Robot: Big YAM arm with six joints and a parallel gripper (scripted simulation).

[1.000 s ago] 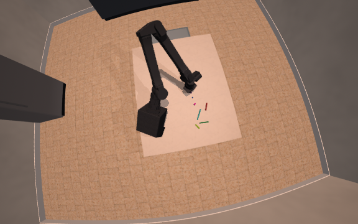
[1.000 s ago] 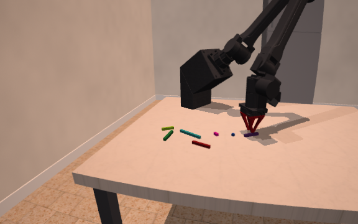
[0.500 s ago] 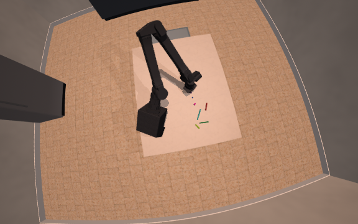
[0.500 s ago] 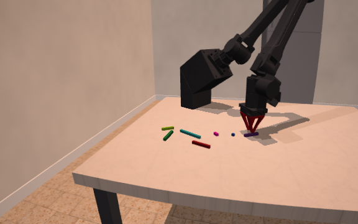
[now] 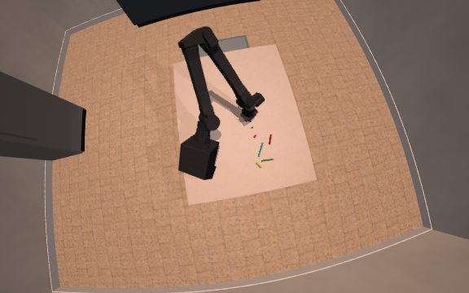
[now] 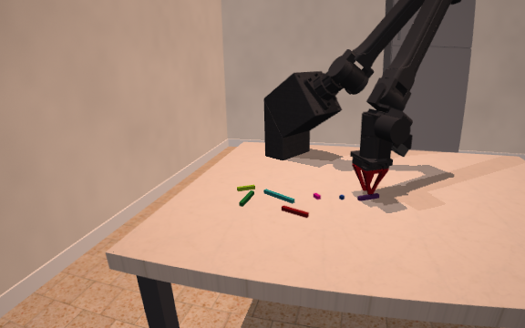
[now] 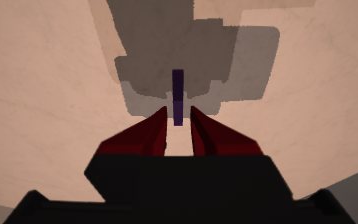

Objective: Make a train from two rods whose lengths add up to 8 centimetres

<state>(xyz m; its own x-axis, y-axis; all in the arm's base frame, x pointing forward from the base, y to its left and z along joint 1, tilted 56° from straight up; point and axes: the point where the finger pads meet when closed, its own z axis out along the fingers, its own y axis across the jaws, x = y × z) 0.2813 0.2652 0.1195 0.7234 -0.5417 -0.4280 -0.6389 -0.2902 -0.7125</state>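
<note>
The purple rod lies 20 mm below my hand. The rest, counted from my hand: red rod (170 mm ahead, 120 mm to the right, 20 mm below); magenta rod (120 mm to the right, 60 mm ahead, 20 mm below); blue rod (60 mm to the right, 30 mm ahead, 20 mm below).
</note>
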